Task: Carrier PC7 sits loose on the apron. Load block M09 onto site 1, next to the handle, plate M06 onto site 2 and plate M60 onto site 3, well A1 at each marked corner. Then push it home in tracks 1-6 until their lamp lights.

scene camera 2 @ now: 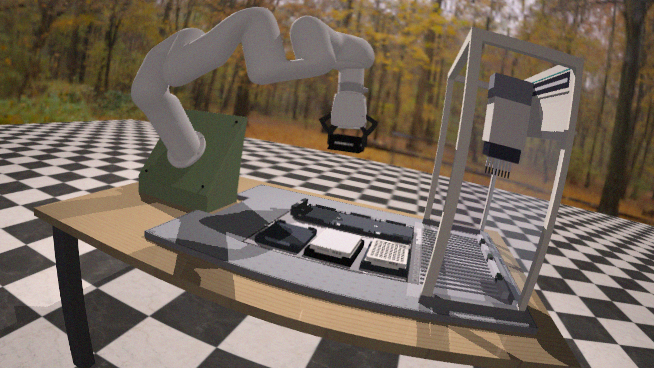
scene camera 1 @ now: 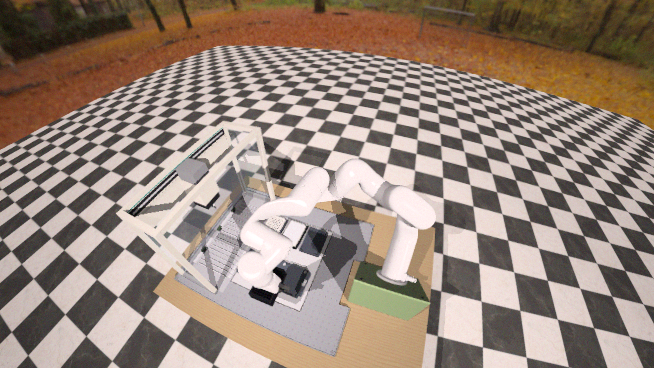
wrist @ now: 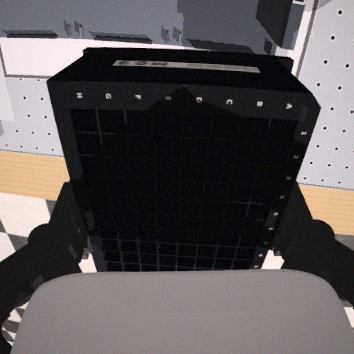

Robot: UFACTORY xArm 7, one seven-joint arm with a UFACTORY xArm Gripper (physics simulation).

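Places are measured from the arm's base along level axes (x ahead, y left, z up), in millimetres.
Pixels of known places: gripper, fingertip midpoint: (wrist: 179, 174); arm's base, origin of the base link: (scene camera 2: 186, 149) (scene camera 1: 391, 278).
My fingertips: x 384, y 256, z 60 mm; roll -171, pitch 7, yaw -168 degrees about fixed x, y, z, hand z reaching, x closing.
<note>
For each thing: its top centre in the pictures, then the offset to it from my fingertips.
- black block M09, middle of its top: (wrist: 173, 236) (scene camera 2: 348, 134) (scene camera 1: 266, 281) 2 mm back, 2 mm left, 40 mm up
- dark grey carrier PC7, middle of its top: (scene camera 2: 356, 214) (scene camera 1: 271, 270) 89 mm ahead, 91 mm right, 156 mm down
- white plate, middle of its top: (scene camera 2: 337, 239) (scene camera 1: 292, 232) 118 mm ahead, 307 mm right, 160 mm down
- white perforated plate, middle of its top: (scene camera 2: 389, 250) (scene camera 1: 272, 225) 229 mm ahead, 288 mm right, 160 mm down
- low dark plate, middle of its top: (scene camera 2: 287, 231) (scene camera 1: 313, 240) 7 mm ahead, 322 mm right, 169 mm down
My gripper (scene camera 1: 270, 289) (scene camera 2: 346, 136) (wrist: 179, 174) is shut on the black block M09 (scene camera 1: 263, 295) (scene camera 2: 345, 144) (wrist: 185, 170), held level and high above the deck. In the wrist view its letters run H to A, left to right; corner A1 is top right. The dark grey carrier PC7 (scene camera 1: 295, 277) (scene camera 2: 360, 221) (wrist: 125, 17) lies lower down; its site marks cannot be read. A white plate (scene camera 1: 295, 232) (scene camera 2: 337, 243) and a white perforated plate (scene camera 2: 386, 253) stand in black nests; their labels are unreadable. The grooved tracks (scene camera 1: 217, 257) (scene camera 2: 457, 265) lie beyond the carrier.
A dark nest or low dark plate (scene camera 1: 315, 242) (scene camera 2: 285, 235) lies beside the white plate. A tall frame (scene camera 1: 266, 165) (scene camera 2: 446, 200) stands over the tracks, with a pipette head (scene camera 1: 192, 171) (scene camera 2: 507, 117) hanging inside. The arm's green base (scene camera 1: 387, 302) (scene camera 2: 200, 172) stands at the opposite end.
</note>
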